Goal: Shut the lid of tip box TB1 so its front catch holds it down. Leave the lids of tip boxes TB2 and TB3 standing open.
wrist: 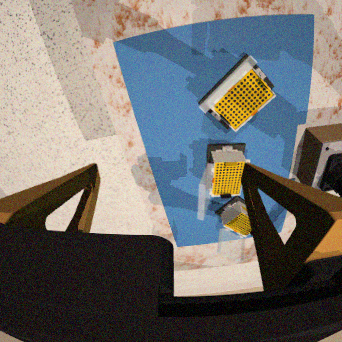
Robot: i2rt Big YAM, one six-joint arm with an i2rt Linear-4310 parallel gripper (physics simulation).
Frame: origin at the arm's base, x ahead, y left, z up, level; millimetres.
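Seen in the pictures: gripper, between the fingertips: (170,170); arm's base, origin of its link: (336,170).
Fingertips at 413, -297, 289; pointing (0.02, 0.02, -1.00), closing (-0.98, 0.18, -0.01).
Offsets run from my fingertips to a thing's top centre, as dx, dy, dz. Level surfaces: height alone.
Three tip boxes with yellow perforated racks are on the blue mat @(dz -376) (142,75); I cannot read which is TB1, TB2 or TB3. The largest-looking box @(-139, +80, -301) (244,100) is at the upper right, turned diagonally, with a pale strip and dark edge along its upper-left side. The middle box @(-98, +293, -301) (228,178) is upright in view, with a faint clear panel along its left. The smallest-looking box @(-152, +509, -301) (237,217) is below it, partly hidden by the right finger, with a faint clear panel below it. My gripper (170,170) is wide open and empty; its right fingertip overlaps the middle box's right edge in view.
A brown and grey device (311,157) with a dark recessed front is at the right edge, beside the mat. A speckled pale surface shows at the left, and a rust-stained pale surface surrounds the mat. Shadows fall across the mat.
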